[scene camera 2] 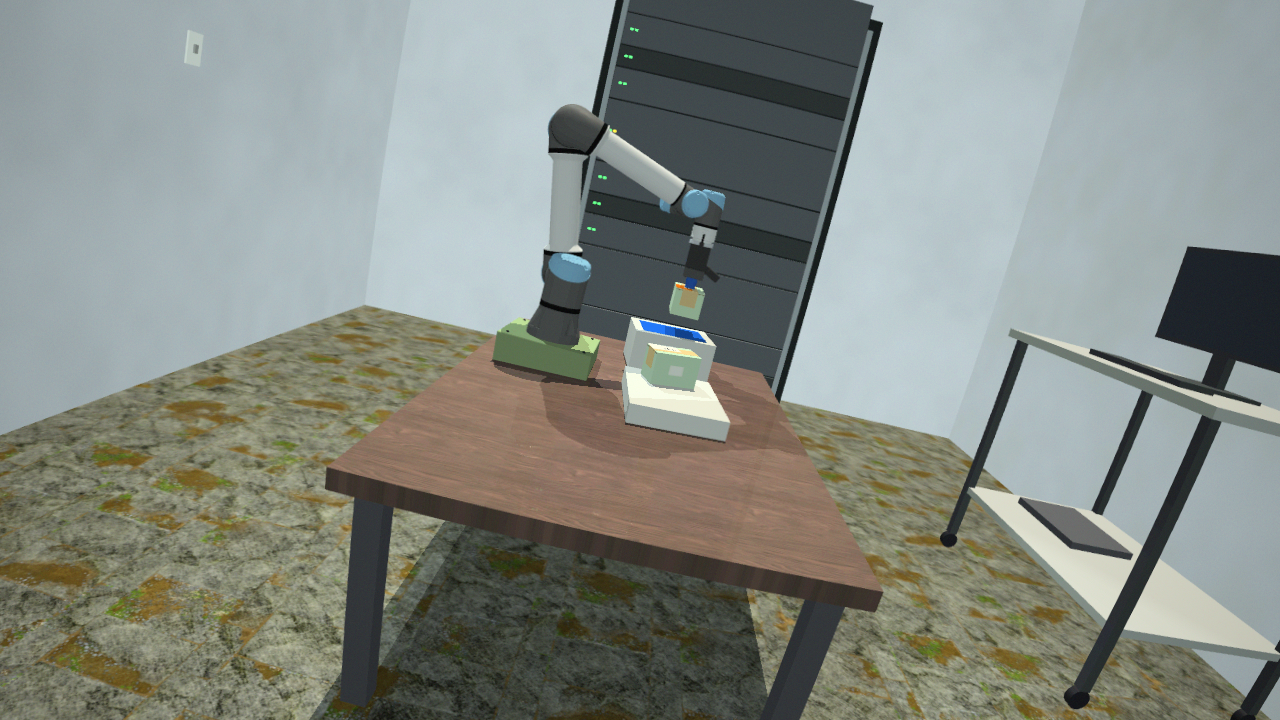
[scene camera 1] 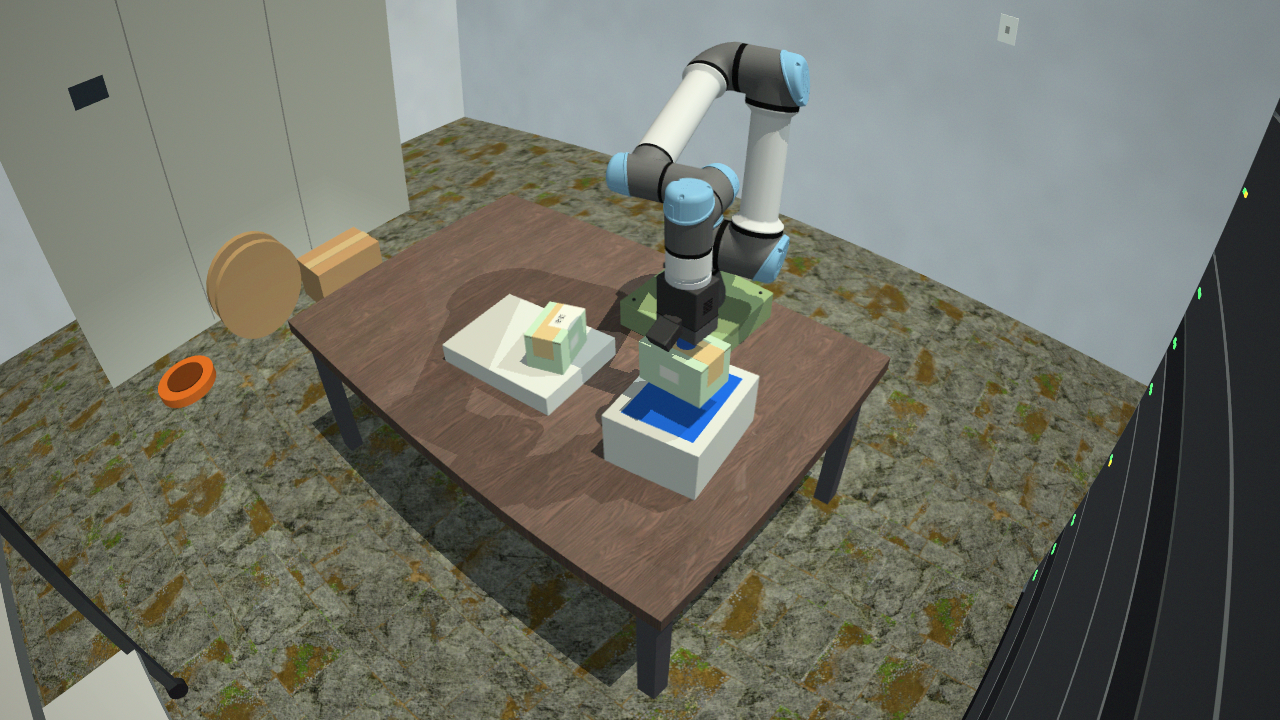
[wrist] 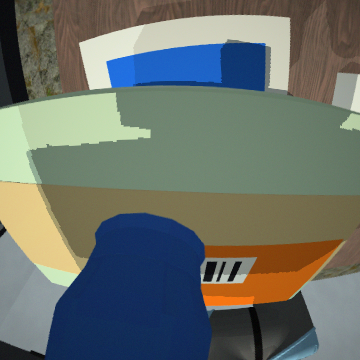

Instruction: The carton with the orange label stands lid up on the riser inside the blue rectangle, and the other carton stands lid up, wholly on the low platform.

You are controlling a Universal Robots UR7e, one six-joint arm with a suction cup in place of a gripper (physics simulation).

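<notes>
My suction cup (scene camera 1: 686, 343) (scene camera 2: 691, 282) (wrist: 150, 230) is on the lid of the carton with the orange label (scene camera 1: 684, 383) (scene camera 2: 686, 304) (wrist: 225, 150). The carton hangs lid up above the white riser (scene camera 1: 657, 456) (scene camera 2: 633, 347) (wrist: 215, 30), with a gap below it in scene camera 2. The blue rectangle (scene camera 1: 705, 419) (scene camera 2: 657, 329) (wrist: 170, 65) on the riser's top is partly in shadow and partly covered by the carton in scene camera 1. The other carton (scene camera 1: 559, 355) (scene camera 2: 657, 368) stands lid up on the low platform (scene camera 1: 487, 344) (scene camera 2: 675, 419).
The arm's green base (scene camera 1: 751, 313) (scene camera 2: 537, 353) stands on the wooden table (scene camera 1: 537, 474) (scene camera 2: 572, 483), behind the riser in scene camera 1. The low platform is beside the riser. A tall server rack (scene camera 2: 716, 134) stands behind the table, and a trolley (scene camera 2: 1181, 600) stands at the right in scene camera 2.
</notes>
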